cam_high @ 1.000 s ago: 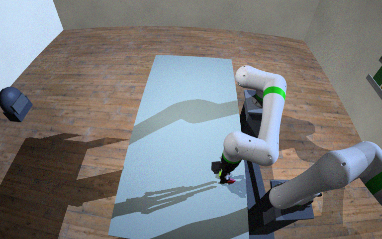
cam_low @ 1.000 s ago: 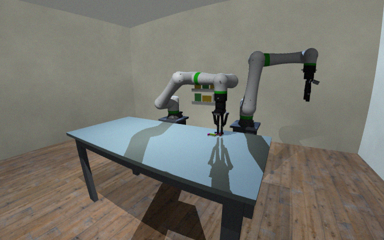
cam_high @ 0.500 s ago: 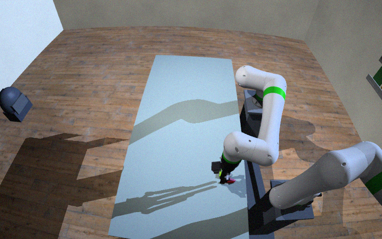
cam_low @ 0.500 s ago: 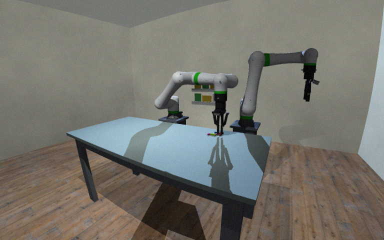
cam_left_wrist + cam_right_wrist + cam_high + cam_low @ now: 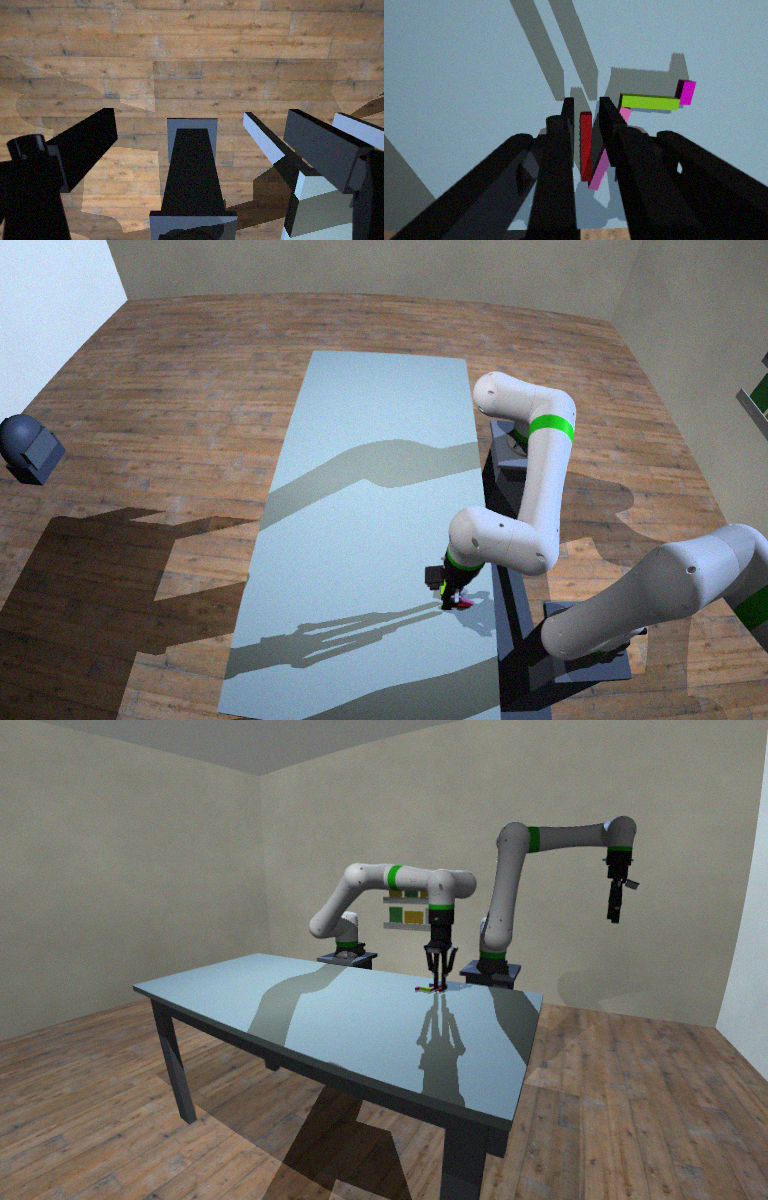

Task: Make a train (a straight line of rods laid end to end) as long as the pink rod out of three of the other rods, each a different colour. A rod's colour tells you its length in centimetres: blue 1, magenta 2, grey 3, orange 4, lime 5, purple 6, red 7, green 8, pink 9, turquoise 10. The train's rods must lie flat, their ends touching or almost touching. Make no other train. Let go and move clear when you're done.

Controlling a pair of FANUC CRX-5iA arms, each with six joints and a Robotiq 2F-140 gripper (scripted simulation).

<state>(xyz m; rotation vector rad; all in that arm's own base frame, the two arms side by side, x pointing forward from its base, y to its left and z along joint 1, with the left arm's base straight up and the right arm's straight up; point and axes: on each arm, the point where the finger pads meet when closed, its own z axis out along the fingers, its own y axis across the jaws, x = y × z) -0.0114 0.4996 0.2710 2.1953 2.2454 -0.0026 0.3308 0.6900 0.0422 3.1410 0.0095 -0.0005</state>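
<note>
The red rod is 4 cm behind my right hand and 4 cm below it. Round my right hand: grey rod (6 cm behind, 3 cm to the right, 4 cm below); then pink rod (4 cm behind, 2 cm to the right, 4 cm below); then lime rod (6 cm to the right, 4 cm below).
</note>
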